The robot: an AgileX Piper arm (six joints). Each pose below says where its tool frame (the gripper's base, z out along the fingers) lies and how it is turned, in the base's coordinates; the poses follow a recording.
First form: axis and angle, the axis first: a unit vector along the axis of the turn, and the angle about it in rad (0 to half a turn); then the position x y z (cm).
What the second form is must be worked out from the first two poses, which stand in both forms.
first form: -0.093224 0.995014 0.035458 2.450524 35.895 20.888 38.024
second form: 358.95 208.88 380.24 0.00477 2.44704 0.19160
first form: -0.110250 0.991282 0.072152 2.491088 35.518 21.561 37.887
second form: 355.18 215.61 378.87 0.10001 2.47580 0.32154
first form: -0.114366 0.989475 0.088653 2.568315 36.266 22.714 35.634
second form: 362.66 227.14 356.34 0.17709 2.54218 0.40723
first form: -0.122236 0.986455 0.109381 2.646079 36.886 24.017 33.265
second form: 368.86 240.17 332.65 0.28485 2.60067 0.53142
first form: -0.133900 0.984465 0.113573 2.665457 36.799 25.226 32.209
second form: 367.99 252.26 322.09 0.30255 2.61477 0.57292
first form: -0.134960 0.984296 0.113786 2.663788 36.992 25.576 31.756
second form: 369.92 255.76 317.56 0.30079 2.61309 0.57332
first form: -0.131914 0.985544 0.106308 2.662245 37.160 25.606 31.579
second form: 371.60 256.06 315.79 0.27727 2.61788 0.54339
